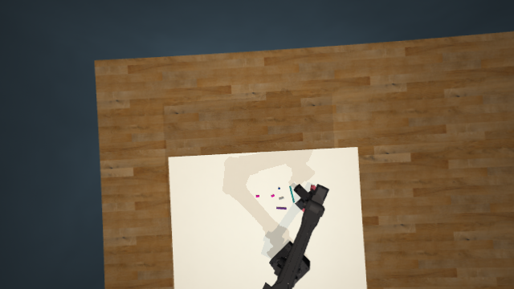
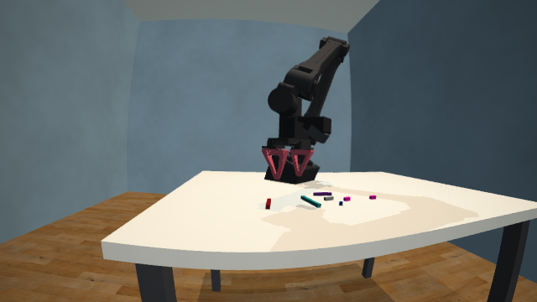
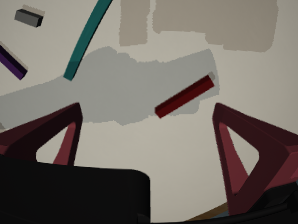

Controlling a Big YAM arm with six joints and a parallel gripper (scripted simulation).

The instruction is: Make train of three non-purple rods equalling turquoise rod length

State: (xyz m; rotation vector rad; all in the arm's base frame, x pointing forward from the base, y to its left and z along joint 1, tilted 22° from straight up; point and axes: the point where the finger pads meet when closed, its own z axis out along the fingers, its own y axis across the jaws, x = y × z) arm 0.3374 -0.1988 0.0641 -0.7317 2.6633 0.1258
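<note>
The blue rod is 14 cm to the left of my hand, 8 cm below it and 5 cm ahead of it. From my hand the other things lie so: red rod: 8 cm below, 5 cm to the right; then turquoise rod: 8 cm below, 7 cm to the left; then grey rod: 13 cm to the left, 8 cm below, 1 cm behind.
</note>
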